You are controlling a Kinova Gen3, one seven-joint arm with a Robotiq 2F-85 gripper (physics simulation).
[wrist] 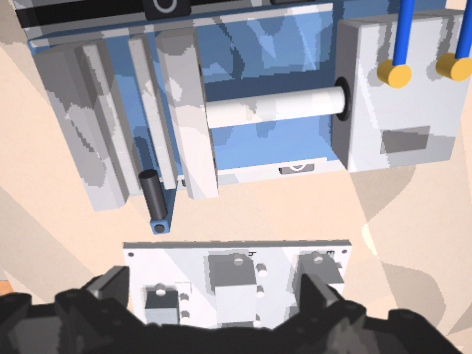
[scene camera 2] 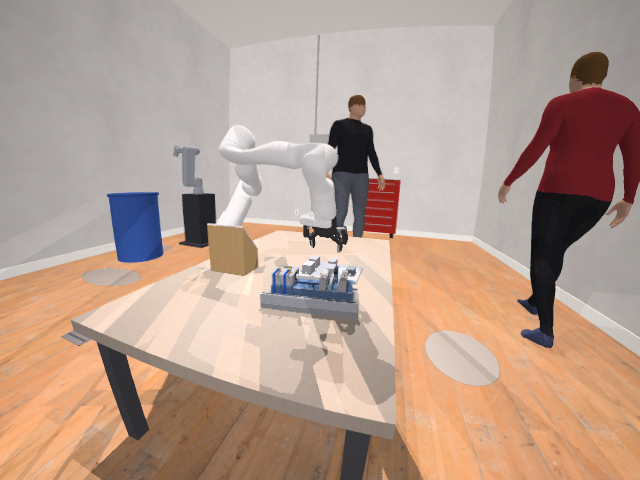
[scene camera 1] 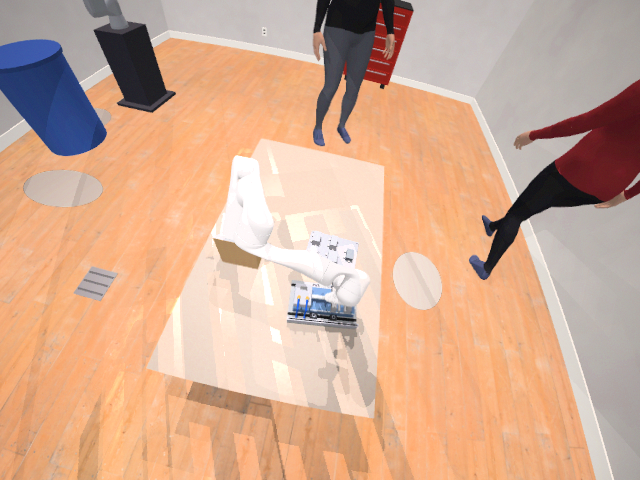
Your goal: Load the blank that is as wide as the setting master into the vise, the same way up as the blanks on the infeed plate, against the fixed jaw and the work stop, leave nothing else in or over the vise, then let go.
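The vise has its outer grey jaw at left in the wrist view. Its other jaw adjoins the screw rod. Two thin upright strips show between the jaws; no blank shows there. The work stop is a black rod on a blue bracket at the near side of the jaw gap. The infeed plate bears a wide grey blank, another grey block and a smaller darker block. I cannot tell which is the setting master. My gripper is open and empty, above the plate.
Two blue handles with yellow ends stand on the vise's grey end block. A long grey base lies along the vise's front. A brown box stands at the arm's foot. Two people stand beyond the table.
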